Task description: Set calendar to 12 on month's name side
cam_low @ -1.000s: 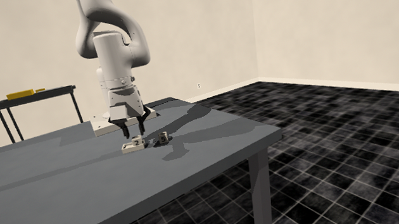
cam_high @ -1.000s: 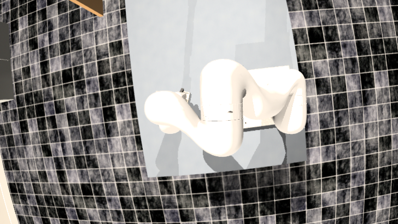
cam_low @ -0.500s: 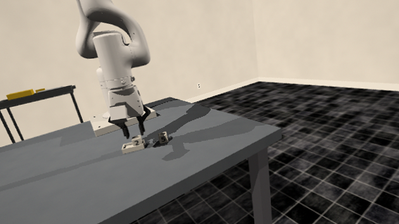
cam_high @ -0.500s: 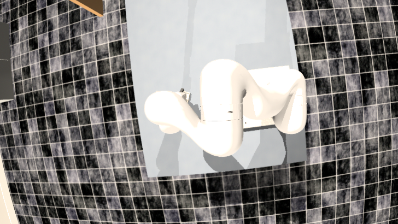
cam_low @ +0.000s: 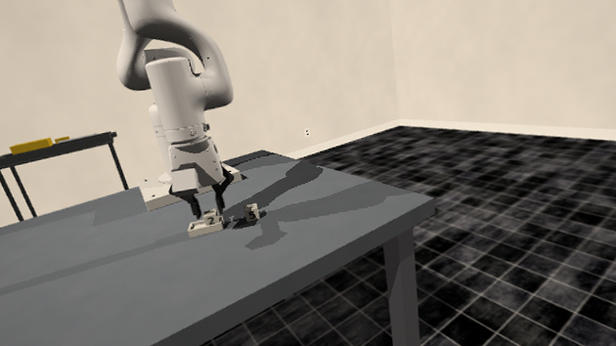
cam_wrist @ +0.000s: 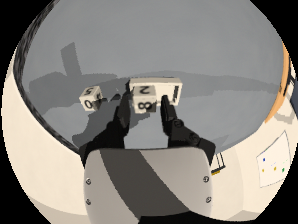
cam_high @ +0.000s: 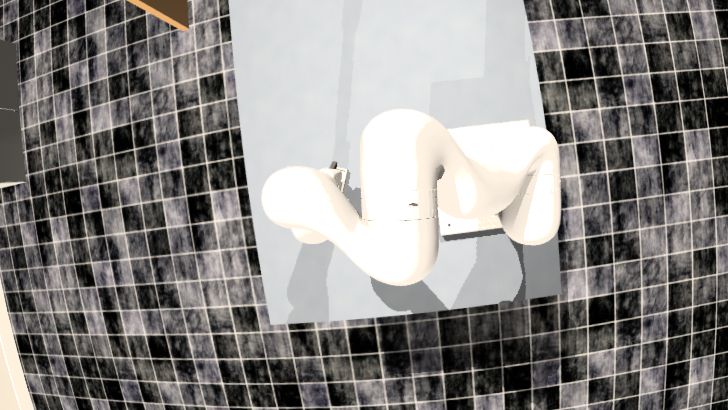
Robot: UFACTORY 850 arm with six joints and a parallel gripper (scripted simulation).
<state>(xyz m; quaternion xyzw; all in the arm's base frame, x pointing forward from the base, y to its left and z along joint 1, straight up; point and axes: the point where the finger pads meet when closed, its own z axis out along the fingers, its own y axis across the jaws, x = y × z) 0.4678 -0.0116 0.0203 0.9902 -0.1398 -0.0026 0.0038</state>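
The calendar tray lies 10 mm behind my hand, 20 mm to the right of it and 50 mm below it.
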